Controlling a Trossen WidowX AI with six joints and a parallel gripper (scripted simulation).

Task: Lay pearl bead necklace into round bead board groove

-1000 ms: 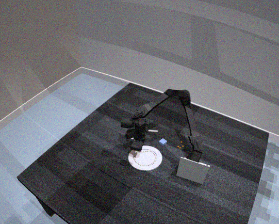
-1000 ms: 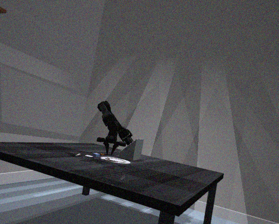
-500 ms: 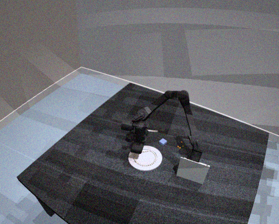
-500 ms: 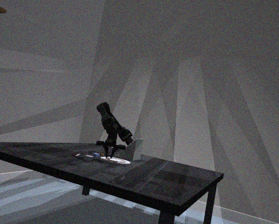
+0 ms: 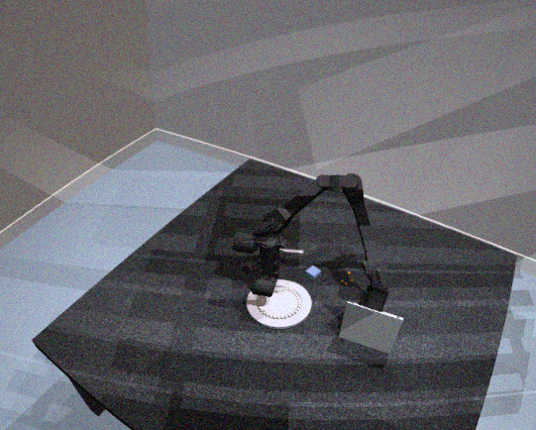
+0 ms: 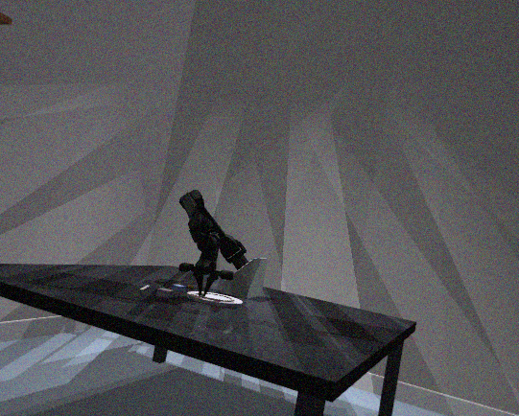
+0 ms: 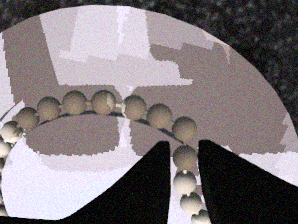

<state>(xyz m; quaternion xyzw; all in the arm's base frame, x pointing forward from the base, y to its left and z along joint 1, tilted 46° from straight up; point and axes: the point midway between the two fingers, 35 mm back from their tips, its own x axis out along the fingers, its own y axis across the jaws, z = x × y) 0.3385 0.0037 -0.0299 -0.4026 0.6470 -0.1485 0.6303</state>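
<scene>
Right now my gripper tip is 50 mm past the round white bead board, 20 mm to the right of it and 10 mm above it. From my gripper tip the other things lie so: small white block 110 mm ahead, 80 mm to the right; then small blue cube 70 mm behind, 150 mm to the right, 10 mm below; then thin white stick 60 mm ahead, 200 mm to the right, 10 mm below.
</scene>
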